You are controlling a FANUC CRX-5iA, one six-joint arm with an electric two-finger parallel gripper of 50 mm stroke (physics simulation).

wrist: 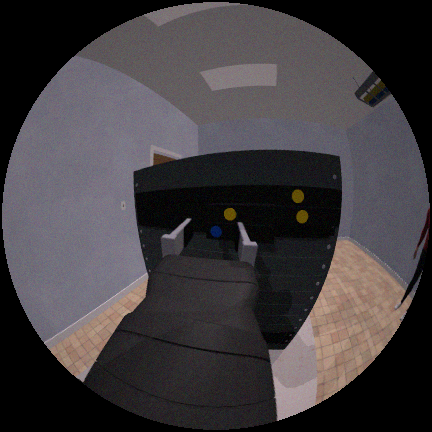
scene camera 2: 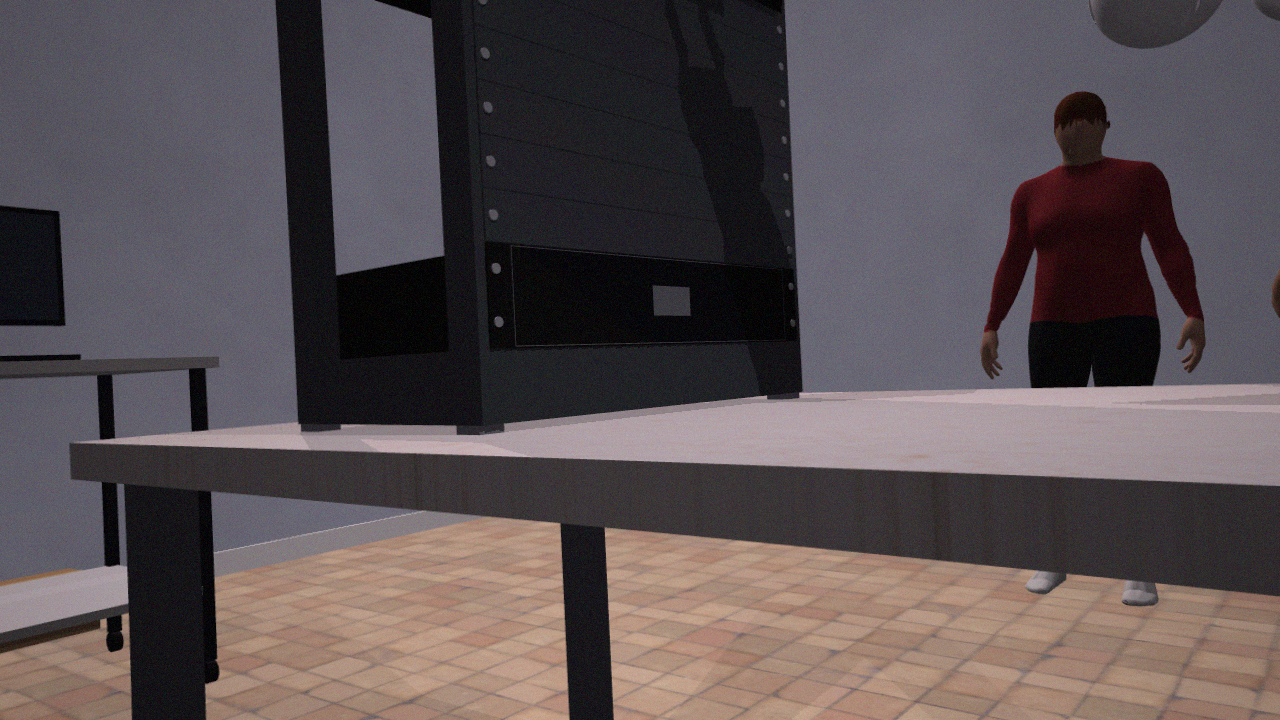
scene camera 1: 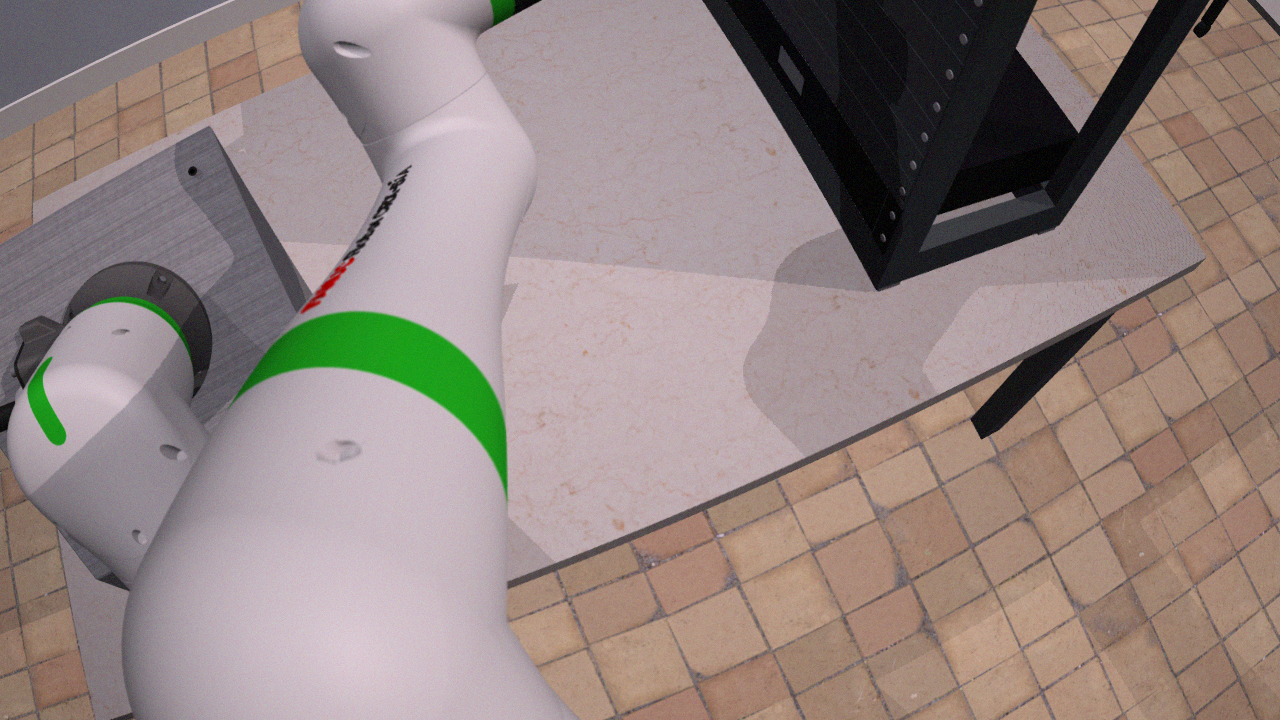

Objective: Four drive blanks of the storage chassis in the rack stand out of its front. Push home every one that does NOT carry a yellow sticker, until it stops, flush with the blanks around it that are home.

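Frame: origin at the arm's base, x ahead, y left, z up, level; centimetres.
Where they show: gripper, fingertip midpoint: [wrist: 213, 228]; arm's base at its link origin: [scene camera 1: 137, 340].
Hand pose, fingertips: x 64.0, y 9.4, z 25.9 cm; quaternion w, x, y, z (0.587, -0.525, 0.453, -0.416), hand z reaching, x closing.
Note:
Things, the pixels of their top centre, and the offset from my fingertips. "spot": a spot on its surface instead. Level surfaces: height alone.
- storage chassis at a spot on its surface: [wrist: 167, 206] spot: dy +13.4, dx +9.0, dz +1.6 cm
- upper yellow sticker at its top centre: [wrist: 297, 188] dy -10.9, dx +4.4, dz +4.8 cm
- lower yellow sticker at its top centre: [wrist: 302, 209] dy -11.8, dx +4.3, dz +1.9 cm
- blue sticker at its top centre: [wrist: 215, 225] dy +1.4, dx +5.0, dz -0.9 cm
- stone-topped table at its surface level: dz -50.5 cm
In the wrist view the storage chassis [wrist: 167, 206] is a black band across the upper rack [scene camera 1: 971, 116] [scene camera 2: 460, 223] [wrist: 240, 167]. Its front carries a yellow sticker [wrist: 230, 214] left of centre, an upper yellow sticker [wrist: 298, 196] and a lower yellow sticker [wrist: 302, 216] at the right. A blue sticker [wrist: 216, 231] shows low between the fingers. My gripper [wrist: 213, 228] is open and empty, facing the chassis front left of its middle. The gap from fingertips to blanks cannot be judged. The blanks' edges are too dark to tell which stand out. The chassis front is not clearly visible in either scene view.
The rack stands on a stone-topped table [scene camera 1: 626, 402] [scene camera 2: 895, 438]. Dark panels fill the rack below the chassis, down to a black unit [scene camera 2: 581, 300] with a grey label. The white arm [scene camera 1: 429, 214] reaches over the table. A person [scene camera 2: 1092, 241] in red stands beyond it.

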